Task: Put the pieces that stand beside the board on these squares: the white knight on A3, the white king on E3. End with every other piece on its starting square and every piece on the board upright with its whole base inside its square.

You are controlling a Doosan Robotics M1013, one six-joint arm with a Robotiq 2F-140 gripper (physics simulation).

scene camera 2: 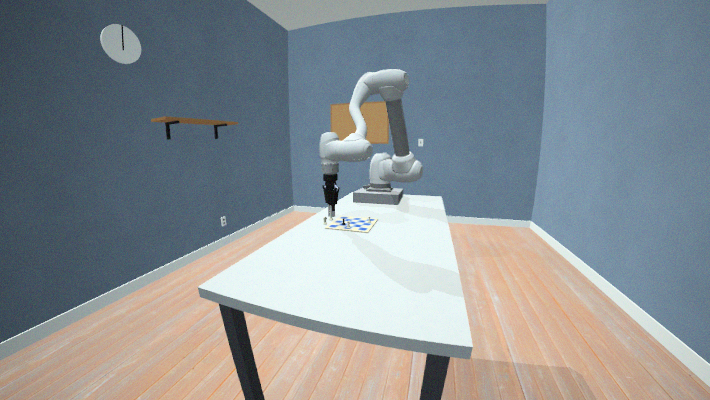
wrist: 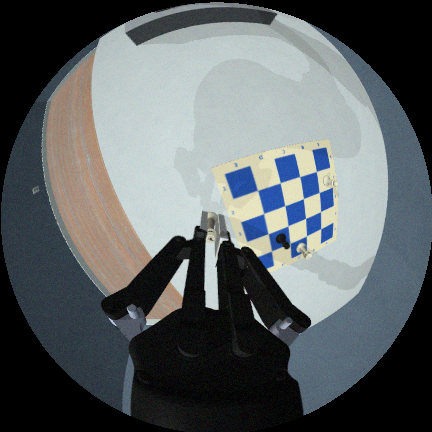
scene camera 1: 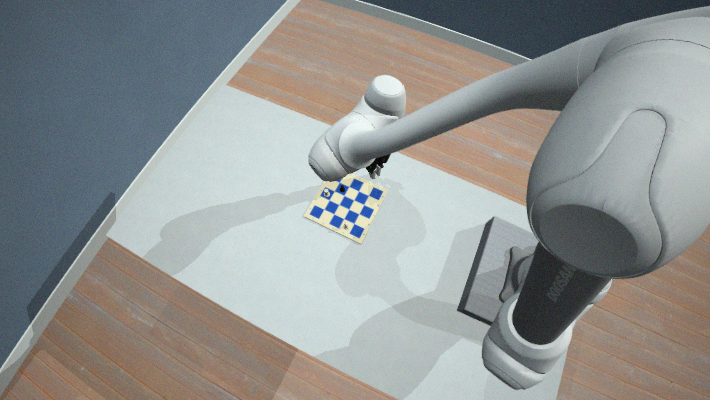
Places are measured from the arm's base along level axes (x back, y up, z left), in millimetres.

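Pixels of known places: gripper, fingertip midpoint: (scene camera 2: 331, 216) (wrist: 210, 221) (scene camera 1: 374, 174); arm's base at its link origin: (scene camera 2: 379, 190).
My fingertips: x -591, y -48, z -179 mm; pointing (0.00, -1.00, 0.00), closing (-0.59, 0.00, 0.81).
Note:
For each thing: its top centre in the pictures, then the offset to it from my fingertips. Level surfaces: height alone.
- board at its top centre: (wrist: 295, 212) (scene camera 1: 346, 202) (scene camera 2: 352, 222) dx -49, dy -12, dz +132 mm
- white king at its top centre: (wrist: 209, 241) dx -4, dy +46, dz -3 mm
- white knight at its top centre: (scene camera 2: 325, 216) dx -78, dy +22, dz -9 mm
- black piece at its top centre: (wrist: 287, 247) (scene camera 1: 342, 185) (scene camera 2: 343, 218) dx -83, dy +20, dz +93 mm
- C5 at its top centre: (wrist: 308, 256) (scene camera 1: 326, 190) dx -126, dy +21, dz +131 mm
- A2 at its top centre: (wrist: 337, 183) (scene camera 1: 346, 223) dx -17, dy +20, dz +213 mm
- white table at its surface level: dy -18 mm
The board (scene camera 1: 361, 240) (scene camera 2: 350, 230) (wrist: 220, 176) lies flat. My gripper (scene camera 1: 375, 174) (scene camera 2: 331, 214) (wrist: 210, 221) is beside the board's E-column edge, pointing down at table height. It is shut on the white king (wrist: 211, 231), which is upright between the fingertips. The white knight (scene camera 2: 325, 220) stands upright beside the board in scene view 2; the fingers hide it in the wrist view. A black piece (scene camera 1: 342, 188) (scene camera 2: 343, 221) (wrist: 281, 240) is on D4. White pieces stand on C5 (scene camera 1: 326, 192) (wrist: 303, 250) and A2 (scene camera 1: 345, 227) (wrist: 327, 180). A3 and E3 hold no piece.
The white table (scene camera 1: 240, 280) (scene camera 2: 340, 300) (wrist: 145, 100) carries the board and the arm's grey base block (scene camera 1: 480, 280) (scene camera 2: 377, 196). The black piece and the C5 piece stand close together. The table's long edge lies on the gripper's other side, away from the board.

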